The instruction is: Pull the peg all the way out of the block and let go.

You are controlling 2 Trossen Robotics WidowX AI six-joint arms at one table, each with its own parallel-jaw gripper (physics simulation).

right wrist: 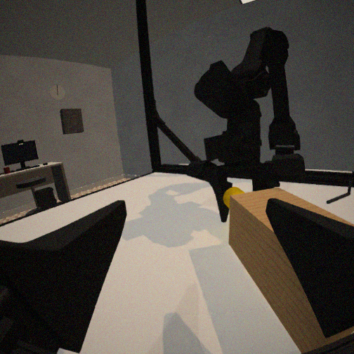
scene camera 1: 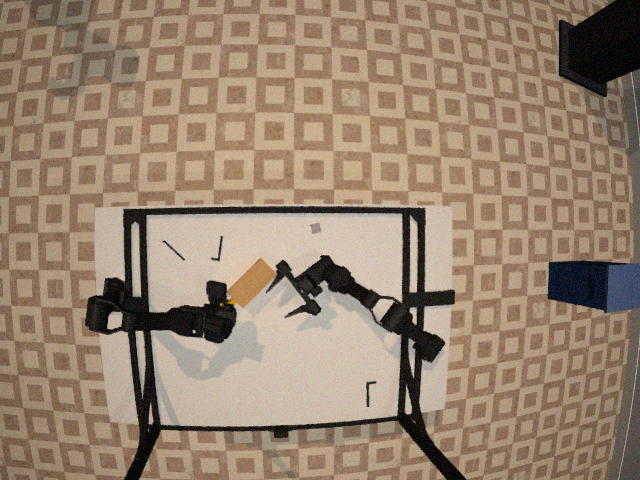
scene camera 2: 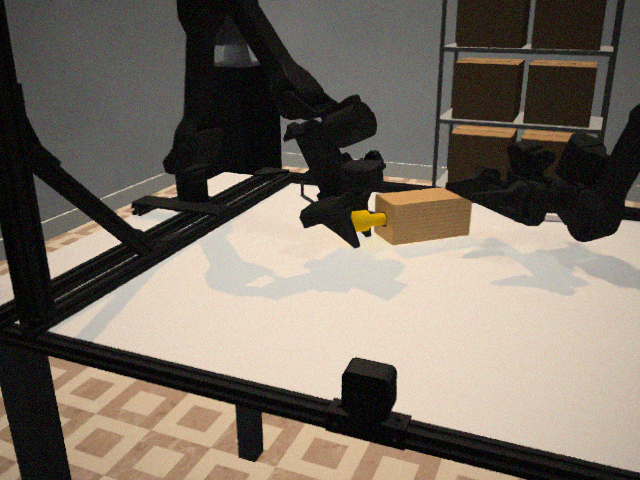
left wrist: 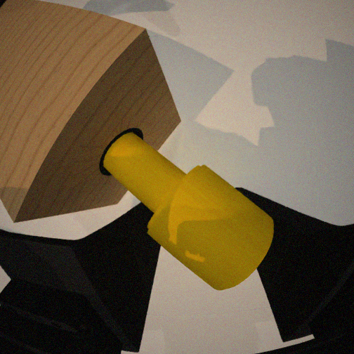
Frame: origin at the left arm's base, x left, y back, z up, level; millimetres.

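Where they show: left gripper, fingertip midpoint: (scene camera 2: 363,241); right gripper, fingertip midpoint: (scene camera 1: 275,305) (scene camera 2: 458,191); left arm's base, link origin: (scene camera 1: 118,290) (scene camera 2: 192,200); right arm's base, link origin: (scene camera 1: 423,343).
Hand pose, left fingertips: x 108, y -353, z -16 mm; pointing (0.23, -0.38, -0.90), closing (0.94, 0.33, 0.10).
Note:
Each offset is from my left fingertips to the top centre of the thing. "pt": to the spot under its first point. Level surfaces: height alone.
The tan wooden block @[dx +107, dy -37, dz +68 mm] (scene camera 1: 252,283) (scene camera 2: 423,215) (left wrist: 75,100) (right wrist: 270,260) lies level; its shadow suggests it is a little above the table. The yellow peg @[dx +35, dy -9, dz +54 mm] (scene camera 1: 231,302) (scene camera 2: 361,221) (left wrist: 215,227) (right wrist: 233,196) has its thick head and part of its thinner shaft outside the ringed hole in the block's end; the shaft's tip is hidden inside. My left gripper (left wrist: 199,195) is shut on the peg's head. My right gripper (scene camera 1: 276,304) (right wrist: 198,206) is open and empty at the block's other end. One finger overlaps the block in the right wrist view; contact cannot be told.
The white table @[dz -4 mm] (scene camera 1: 289,372) (scene camera 2: 310,320) has a black frame (scene camera 1: 273,210) (scene camera 2: 180,379) around it. Thin black L-shaped pieces @[dx +156, dy +108, dz +2 mm] (scene camera 1: 220,249) @[dx -92, dy -564, dz +4 mm] (scene camera 1: 368,395) and a small grey square @[pt dx +345, dy -148, dz -1 mm] (scene camera 1: 315,227) lie on it. A shelf (scene camera 2: 438,93) with boxes stands beyond the table.

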